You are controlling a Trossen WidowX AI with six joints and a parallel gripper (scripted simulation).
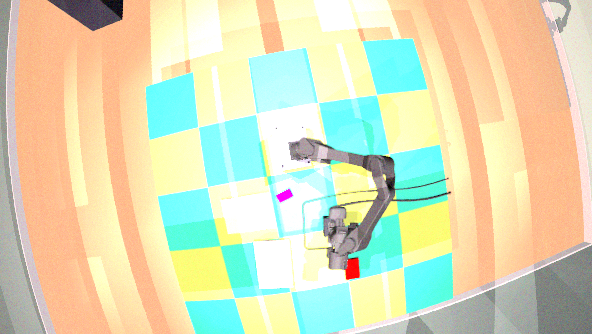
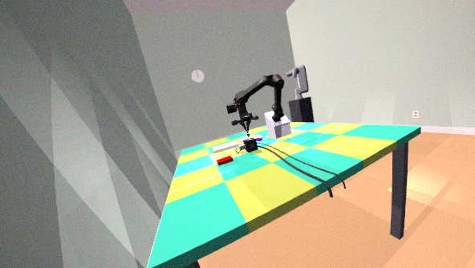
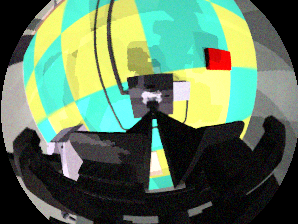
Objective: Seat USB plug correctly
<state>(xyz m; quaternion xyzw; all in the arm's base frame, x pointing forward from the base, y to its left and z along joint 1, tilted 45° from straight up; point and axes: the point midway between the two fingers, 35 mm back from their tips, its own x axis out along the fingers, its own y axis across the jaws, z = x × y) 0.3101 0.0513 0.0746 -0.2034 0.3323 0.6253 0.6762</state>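
The USB plug is 20 mm below my gripper tip. Also, from my gripper tip: red block (220 mm ahead, 60 mm to the left, 120 mm below); then magenta piece (150 mm behind, 160 mm to the right, 120 mm below); then long white bar (130 mm ahead, 260 mm to the right, 120 mm below).
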